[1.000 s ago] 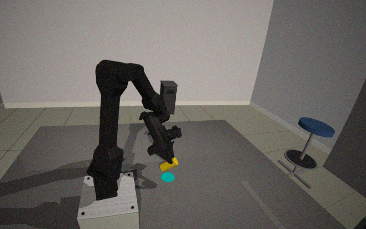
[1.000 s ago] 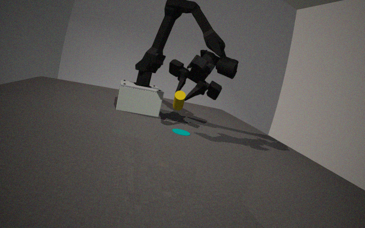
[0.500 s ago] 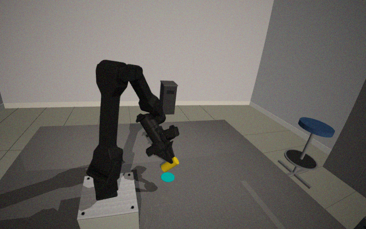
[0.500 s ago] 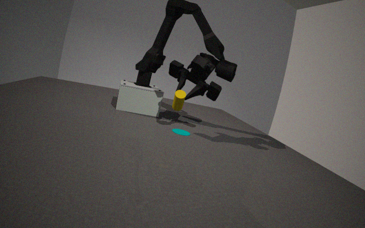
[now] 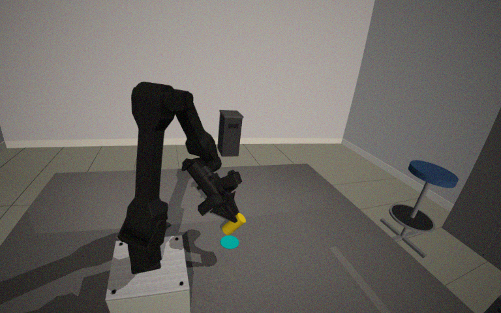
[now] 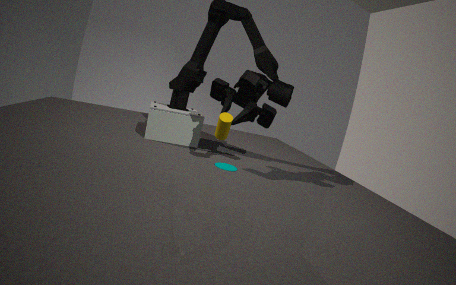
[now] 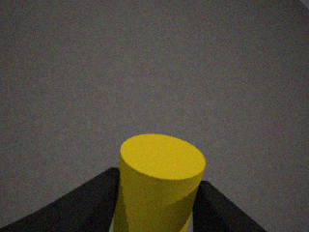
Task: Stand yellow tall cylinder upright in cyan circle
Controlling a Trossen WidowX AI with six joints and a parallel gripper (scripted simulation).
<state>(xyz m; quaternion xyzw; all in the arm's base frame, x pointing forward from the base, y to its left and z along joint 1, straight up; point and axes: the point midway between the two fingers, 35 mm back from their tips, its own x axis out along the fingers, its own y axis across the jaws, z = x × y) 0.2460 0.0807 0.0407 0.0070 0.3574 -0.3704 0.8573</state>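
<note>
Right now the cyan circle is 120 mm below my gripper tip and 30 mm to the left of it. The rest, counted from my gripper tip: yellow tall cylinder (20 mm below, 10 mm behind).
</note>
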